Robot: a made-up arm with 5 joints.
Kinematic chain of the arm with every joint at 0, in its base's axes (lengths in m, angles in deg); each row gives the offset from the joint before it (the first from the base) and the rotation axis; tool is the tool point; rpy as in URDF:
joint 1: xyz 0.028 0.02 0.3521 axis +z
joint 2: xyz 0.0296 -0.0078 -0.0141 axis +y
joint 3: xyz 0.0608 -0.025 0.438 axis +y
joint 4: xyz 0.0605 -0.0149 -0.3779 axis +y
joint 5: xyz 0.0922 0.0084 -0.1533 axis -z
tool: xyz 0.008 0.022 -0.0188 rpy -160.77 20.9 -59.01
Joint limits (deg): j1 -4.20..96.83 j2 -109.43..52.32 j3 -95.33..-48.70 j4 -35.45..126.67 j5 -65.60..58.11
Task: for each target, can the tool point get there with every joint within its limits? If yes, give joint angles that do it. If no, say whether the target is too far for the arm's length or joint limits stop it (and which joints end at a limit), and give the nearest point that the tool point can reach.
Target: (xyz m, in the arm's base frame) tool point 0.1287 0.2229 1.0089
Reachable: yes | joints 67.67 -44.61 -80.87 48.74 -26.36
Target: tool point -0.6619 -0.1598 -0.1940
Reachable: no: joint limits stop it (at a limit: joint 2, joint 3, joint 4, joint 5) | nearest point -0.7695 -0.1878 0.5531 | short by 0.755 m
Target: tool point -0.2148 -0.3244 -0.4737
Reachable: no: joint limits stop it (at a limit: joint 1, joint 2, joint 3, joint 5) | nearest point 0.3264 -0.0365 0.0321 | short by 0.795 m
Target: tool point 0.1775 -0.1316 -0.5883
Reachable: no: joint limits stop it (at a limit: joint 1, joint 2, joint 3, joint 5) | nearest point 0.4011 -0.0420 -0.0170 | short by 0.620 m
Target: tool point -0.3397 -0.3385 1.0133
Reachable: yes | joints 41.09 -81.01 -89.14 -13.70 42.48
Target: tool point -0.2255 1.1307 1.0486
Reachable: no: too far | nearest point -0.0381 0.7966 0.8206 | short by 0.446 m
